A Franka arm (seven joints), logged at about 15 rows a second.
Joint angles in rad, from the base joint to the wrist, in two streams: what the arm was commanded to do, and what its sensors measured. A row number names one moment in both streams.
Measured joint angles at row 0: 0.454, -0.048, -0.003, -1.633, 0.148, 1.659, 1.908
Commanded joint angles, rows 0 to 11: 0.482, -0.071, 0.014, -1.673, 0.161, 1.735, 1.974; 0.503, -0.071, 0.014, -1.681, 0.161, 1.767, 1.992; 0.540, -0.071, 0.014, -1.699, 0.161, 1.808, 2.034; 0.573, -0.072, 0.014, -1.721, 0.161, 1.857, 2.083; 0.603, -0.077, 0.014, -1.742, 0.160, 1.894, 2.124; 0.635, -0.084, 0.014, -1.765, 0.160, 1.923, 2.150; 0.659, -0.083, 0.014, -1.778, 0.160, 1.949, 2.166; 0.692, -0.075, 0.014, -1.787, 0.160, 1.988, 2.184; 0.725, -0.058, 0.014, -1.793, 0.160, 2.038, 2.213; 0.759, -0.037, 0.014, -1.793, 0.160, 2.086, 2.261; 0.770, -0.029, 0.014, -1.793, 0.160, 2.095, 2.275; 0.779, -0.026, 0.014, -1.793, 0.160, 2.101, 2.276
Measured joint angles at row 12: 0.763, -0.032, 0.016, -1.781, 0.152, 2.069, 2.252
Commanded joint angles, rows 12 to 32: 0.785, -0.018, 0.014, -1.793, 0.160, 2.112, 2.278; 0.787, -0.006, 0.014, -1.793, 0.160, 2.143, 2.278; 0.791, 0.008, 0.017, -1.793, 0.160, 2.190, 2.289; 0.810, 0.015, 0.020, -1.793, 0.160, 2.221, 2.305; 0.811, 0.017, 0.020, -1.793, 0.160, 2.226, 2.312; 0.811, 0.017, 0.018, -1.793, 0.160, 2.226, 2.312; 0.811, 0.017, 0.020, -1.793, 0.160, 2.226, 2.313; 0.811, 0.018, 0.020, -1.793, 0.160, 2.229, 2.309; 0.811, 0.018, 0.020, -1.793, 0.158, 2.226, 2.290; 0.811, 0.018, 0.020, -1.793, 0.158, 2.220, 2.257; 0.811, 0.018, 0.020, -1.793, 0.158, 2.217, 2.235; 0.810, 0.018, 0.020, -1.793, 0.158, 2.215, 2.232; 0.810, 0.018, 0.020, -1.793, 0.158, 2.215, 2.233; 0.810, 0.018, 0.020, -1.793, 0.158, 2.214, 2.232; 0.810, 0.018, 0.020, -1.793, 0.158, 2.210, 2.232; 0.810, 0.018, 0.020, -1.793, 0.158, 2.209, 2.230; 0.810, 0.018, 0.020, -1.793, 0.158, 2.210, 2.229; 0.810, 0.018, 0.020, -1.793, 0.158, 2.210, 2.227; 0.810, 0.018, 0.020, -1.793, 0.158, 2.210, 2.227; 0.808, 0.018, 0.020, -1.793, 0.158, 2.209, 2.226; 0.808, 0.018, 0.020, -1.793, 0.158, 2.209, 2.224
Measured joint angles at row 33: 0.814, 0.024, 0.017, -1.785, 0.152, 2.210, 2.252
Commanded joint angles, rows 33 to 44: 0.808, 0.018, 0.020, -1.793, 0.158, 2.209, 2.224; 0.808, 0.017, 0.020, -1.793, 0.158, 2.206, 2.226; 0.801, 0.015, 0.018, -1.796, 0.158, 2.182, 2.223; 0.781, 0.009, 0.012, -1.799, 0.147, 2.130, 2.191; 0.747, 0.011, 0.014, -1.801, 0.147, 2.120, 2.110; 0.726, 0.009, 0.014, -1.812, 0.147, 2.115, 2.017; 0.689, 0.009, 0.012, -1.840, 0.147, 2.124, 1.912; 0.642, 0.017, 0.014, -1.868, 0.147, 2.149, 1.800; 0.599, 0.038, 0.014, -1.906, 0.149, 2.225, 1.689; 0.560, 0.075, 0.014, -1.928, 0.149, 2.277, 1.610; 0.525, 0.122, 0.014, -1.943, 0.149, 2.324, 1.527; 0.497, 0.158, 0.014, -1.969, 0.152, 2.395, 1.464
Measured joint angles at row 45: 0.546, 0.086, 0.001, -1.928, 0.148, 2.281, 1.585
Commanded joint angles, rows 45 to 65: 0.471, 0.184, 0.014, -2.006, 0.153, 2.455, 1.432; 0.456, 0.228, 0.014, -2.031, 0.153, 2.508, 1.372; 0.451, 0.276, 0.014, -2.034, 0.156, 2.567, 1.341; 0.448, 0.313, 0.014, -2.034, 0.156, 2.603, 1.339; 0.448, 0.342, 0.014, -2.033, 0.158, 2.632, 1.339; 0.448, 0.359, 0.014, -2.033, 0.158, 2.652, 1.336; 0.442, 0.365, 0.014, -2.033, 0.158, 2.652, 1.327; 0.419, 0.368, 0.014, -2.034, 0.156, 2.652, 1.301; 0.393, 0.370, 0.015, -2.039, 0.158, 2.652, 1.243; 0.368, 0.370, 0.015, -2.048, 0.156, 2.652, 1.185; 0.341, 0.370, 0.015, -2.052, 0.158, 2.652, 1.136; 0.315, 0.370, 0.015, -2.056, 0.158, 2.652, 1.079; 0.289, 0.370, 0.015, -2.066, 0.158, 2.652, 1.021; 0.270, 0.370, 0.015, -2.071, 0.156, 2.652, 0.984; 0.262, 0.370, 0.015, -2.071, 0.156, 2.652, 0.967; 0.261, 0.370, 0.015, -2.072, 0.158, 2.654, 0.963; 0.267, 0.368, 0.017, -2.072, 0.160, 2.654, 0.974; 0.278, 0.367, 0.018, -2.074, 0.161, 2.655, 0.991; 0.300, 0.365, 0.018, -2.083, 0.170, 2.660, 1.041; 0.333, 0.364, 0.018, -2.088, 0.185, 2.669, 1.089; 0.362, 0.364, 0.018, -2.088, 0.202, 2.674, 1.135
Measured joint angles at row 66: 0.301, 0.357, 0.006, -2.042, 0.160, 2.652, 1.055
